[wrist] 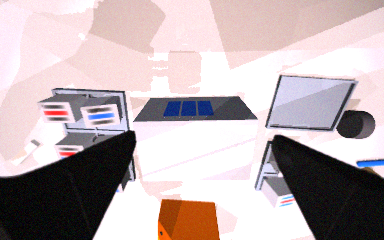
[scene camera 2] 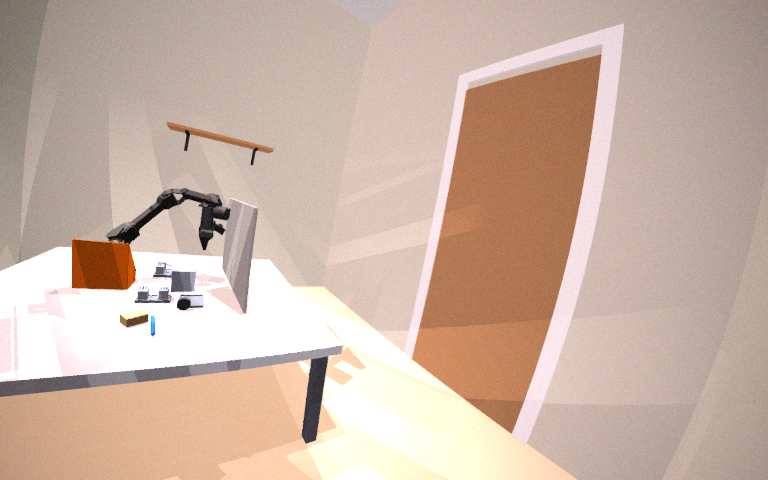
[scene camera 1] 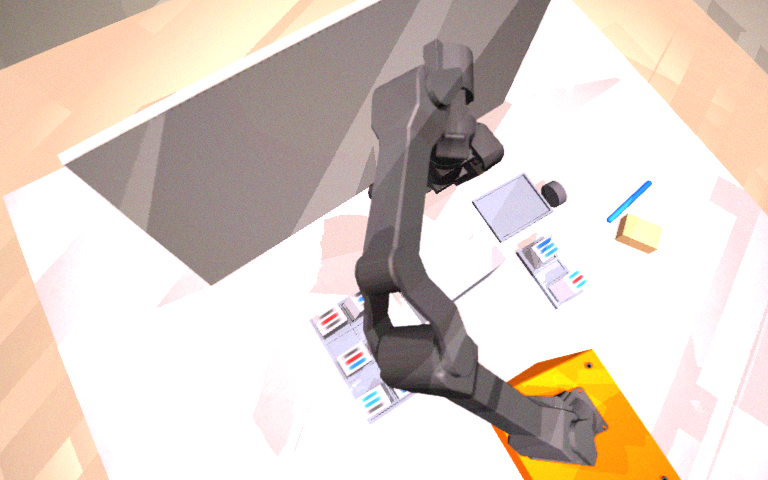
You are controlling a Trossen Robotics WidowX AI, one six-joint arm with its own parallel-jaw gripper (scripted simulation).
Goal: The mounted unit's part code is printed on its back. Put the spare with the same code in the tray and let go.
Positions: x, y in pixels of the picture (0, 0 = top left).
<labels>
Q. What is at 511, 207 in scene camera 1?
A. A grey tray.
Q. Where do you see a tall grey panel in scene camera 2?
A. At 240, 227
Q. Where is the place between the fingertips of my gripper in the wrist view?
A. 203, 138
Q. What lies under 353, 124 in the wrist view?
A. A dark tape roll.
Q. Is my gripper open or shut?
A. Open.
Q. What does my gripper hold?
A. Nothing.
</labels>
